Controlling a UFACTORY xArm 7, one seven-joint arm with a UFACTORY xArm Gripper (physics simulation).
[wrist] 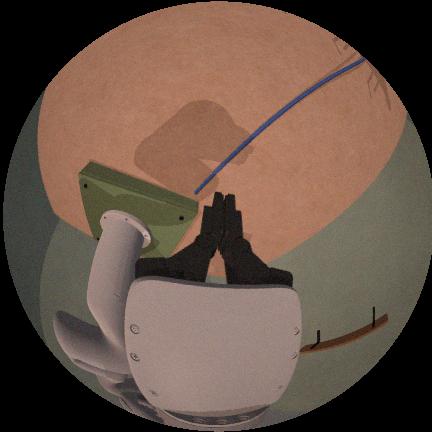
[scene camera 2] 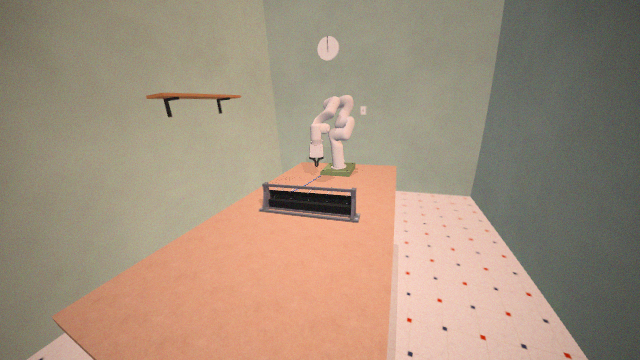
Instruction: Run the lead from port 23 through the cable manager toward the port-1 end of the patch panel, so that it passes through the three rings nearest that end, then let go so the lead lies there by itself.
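Observation:
The blue lead (scene camera 2: 313,180) (wrist: 287,107) lies on the table, its free end near the green base plate and the rest running toward the patch panel frame. My gripper (scene camera 2: 316,165) (wrist: 220,204) is shut with nothing between its fingertips, raised above the table beside the lead's free end. The patch panel (scene camera 2: 310,204) stands in a grey frame in the scene view, its back or front face dark. The cable manager's rings and the port numbers are too small to tell in the scene view; thin ring shadows show at the upper right of the wrist view.
The green base plate (scene camera 2: 330,173) (wrist: 170,220) under my arm stands close to the gripper. The table (scene camera 2: 250,280) (wrist: 150,60) extends from the base past the panel. A wall shelf (scene camera 2: 195,96) (wrist: 345,340) hangs on the side wall.

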